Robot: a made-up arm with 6 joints. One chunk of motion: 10 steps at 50 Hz.
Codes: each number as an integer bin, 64 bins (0 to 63) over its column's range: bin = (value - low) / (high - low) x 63, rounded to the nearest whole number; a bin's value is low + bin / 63 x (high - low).
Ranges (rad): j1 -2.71..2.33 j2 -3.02..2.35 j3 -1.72..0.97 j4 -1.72..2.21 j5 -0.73..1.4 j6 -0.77..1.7
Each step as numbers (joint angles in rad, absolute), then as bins.
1 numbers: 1.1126 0.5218 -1.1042 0.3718 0.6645 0.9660
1 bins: 48 42 14 34 41 44
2 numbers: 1.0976 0.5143 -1.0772 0.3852 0.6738 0.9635
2 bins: 48 41 15 34 42 44
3 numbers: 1.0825 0.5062 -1.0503 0.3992 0.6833 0.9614
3 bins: 47 41 16 34 42 44
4 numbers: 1.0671 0.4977 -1.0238 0.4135 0.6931 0.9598
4 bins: 47 41 16 34 42 44
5 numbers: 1.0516 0.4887 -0.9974 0.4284 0.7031 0.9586
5 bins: 47 41 17 34 42 44
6 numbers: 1.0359 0.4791 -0.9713 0.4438 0.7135 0.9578
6 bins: 47 41 18 35 43 44
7 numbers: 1.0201 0.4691 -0.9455 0.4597 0.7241 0.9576
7 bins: 47 41 18 35 43 44
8 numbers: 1.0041 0.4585 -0.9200 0.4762 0.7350 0.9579
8 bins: 46 41 19 35 43 44
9 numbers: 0.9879 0.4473 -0.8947 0.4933 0.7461 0.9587
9 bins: 46 41 19 35 44 44
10 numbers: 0.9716 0.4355 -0.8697 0.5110 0.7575 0.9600
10 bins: 46 41 20 36 44 44
